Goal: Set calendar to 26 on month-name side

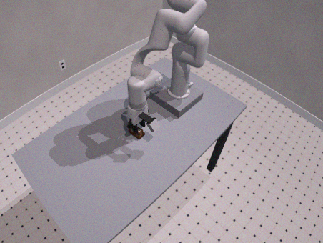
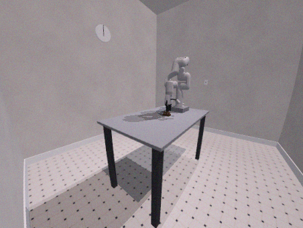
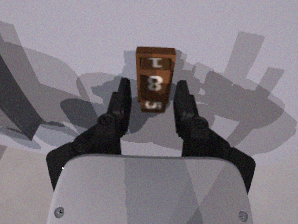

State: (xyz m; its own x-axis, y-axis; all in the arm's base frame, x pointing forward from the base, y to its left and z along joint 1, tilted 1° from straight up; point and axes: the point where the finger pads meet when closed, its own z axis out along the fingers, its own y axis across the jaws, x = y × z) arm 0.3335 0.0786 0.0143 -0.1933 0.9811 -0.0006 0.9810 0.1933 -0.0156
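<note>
Right now the brown cube is 5 cm below my hand. From my hand the other things lie so: brown wooden tray (6 cm below, 2 cm to the right).
</note>
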